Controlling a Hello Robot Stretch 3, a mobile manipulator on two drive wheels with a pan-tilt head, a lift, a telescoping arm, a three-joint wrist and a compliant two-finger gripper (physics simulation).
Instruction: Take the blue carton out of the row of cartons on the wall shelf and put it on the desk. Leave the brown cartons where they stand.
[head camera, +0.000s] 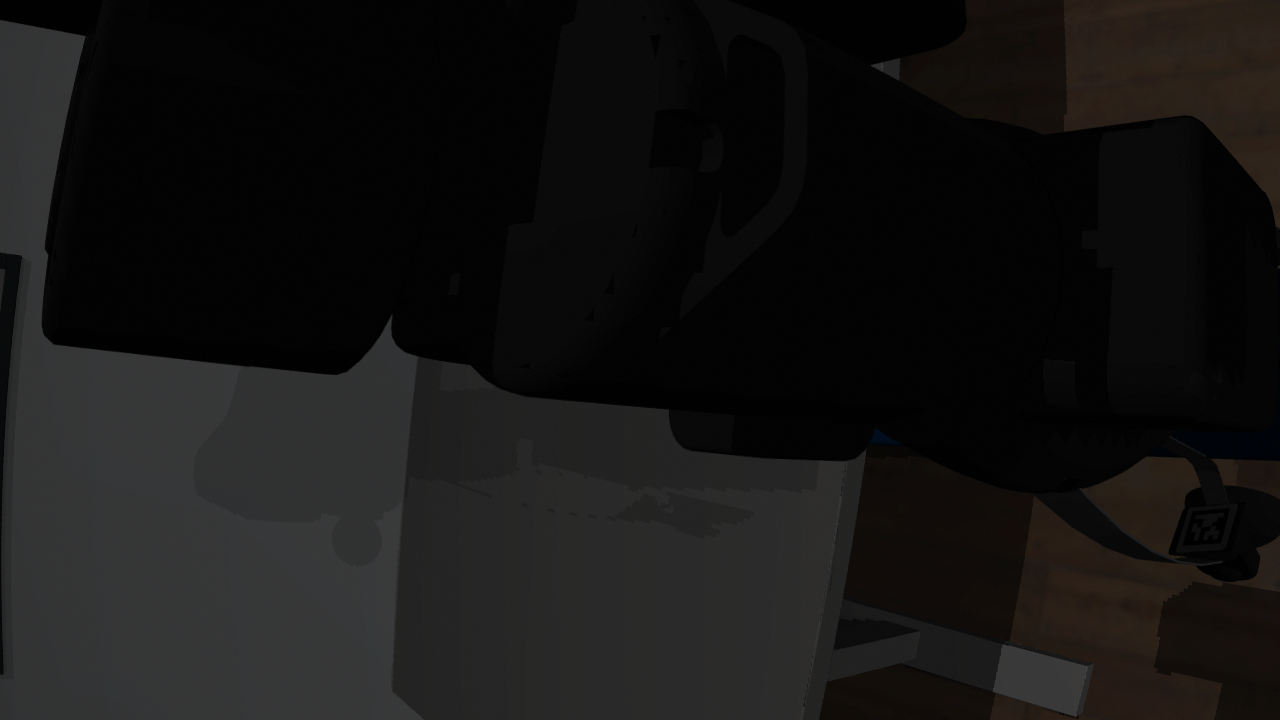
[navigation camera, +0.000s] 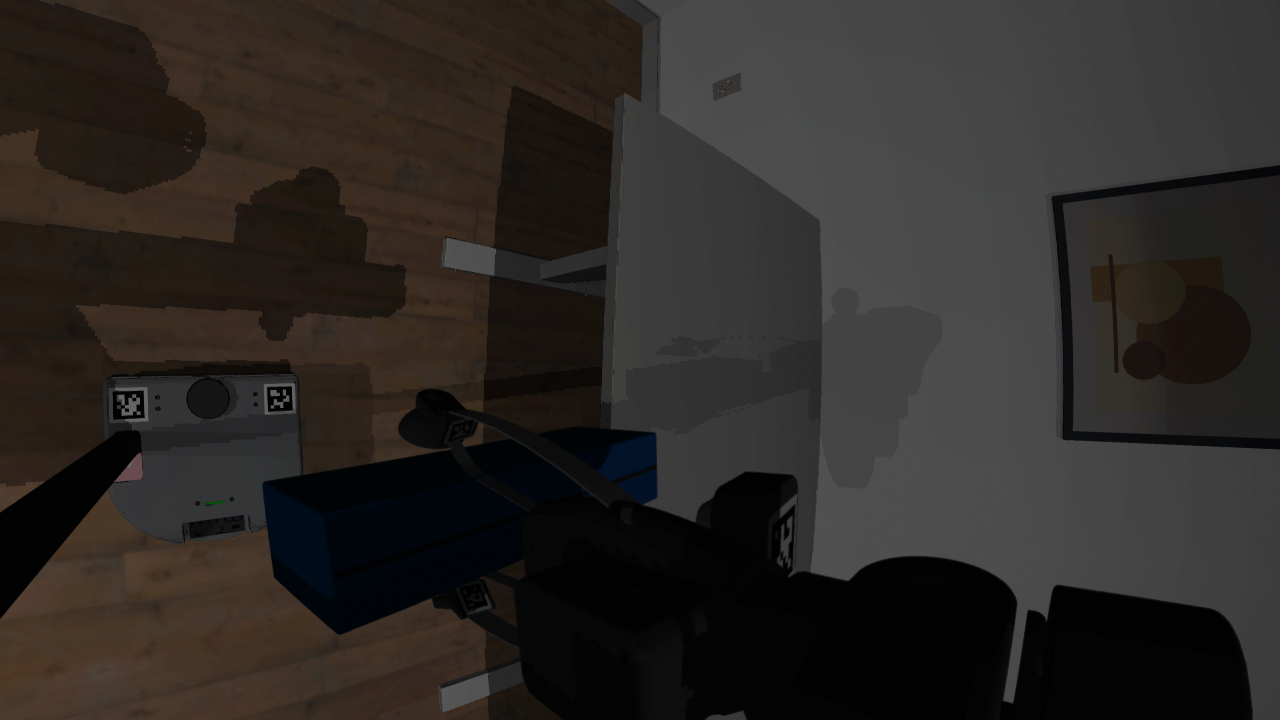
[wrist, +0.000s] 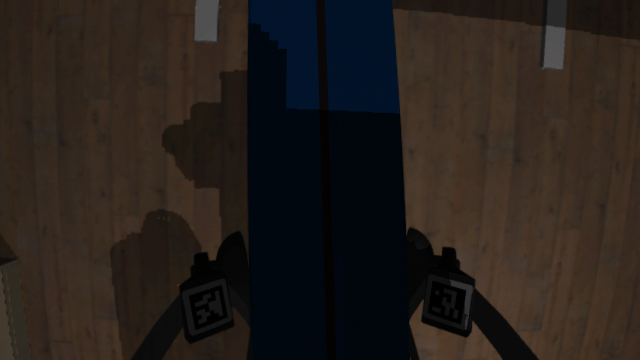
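Seen in the pictures: robot's base, origin of its link: (navigation camera: 208, 396).
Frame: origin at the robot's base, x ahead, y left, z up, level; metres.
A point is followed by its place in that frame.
The blue carton (head camera: 1253, 445) {x 0.000, y -0.104, z 1.030 m} (navigation camera: 402, 546) {x -0.019, y -0.076, z 1.035 m} (wrist: 285, 175) {x -0.008, y -0.176, z 1.016 m}, long and with a dark stripe, is between the two fingertips of my gripper (navigation camera: 444, 507) {x -0.022, y -0.124, z 0.946 m} (wrist: 324, 256) {x -0.022, y -0.124, z 0.946 m}, which is shut on it. The fingertips press on its two sides. It is held in the air above the floor, and in the navigation view one end overlaps the front edge of the pale desk (head camera: 608, 608) {x 0.194, y -0.782, z 0.720 m} (navigation camera: 716, 250) {x 0.269, y -0.776, z 0.720 m}. I cannot tell its height over the desk. In the head view my dark wrist and arm hide most of the carton and part of the desk. The wall shelf and the brown cartons do not show.
My wheeled base (navigation camera: 241, 456) {x -0.108, y -0.053, z 0.160 m} stands on the wood floor at left in the navigation view. Desk feet (head camera: 1042, 680) (navigation camera: 469, 257) (wrist: 554, 50) reach out over the floor. A framed picture (navigation camera: 1154, 331) {x 0.107, y -1.295, z 1.489 m} hangs on the wall behind the desk. A beige edge (wrist: 12, 315) {x 1.194, y 0.450, z 0.056 m} shows at lower left in the wrist view.
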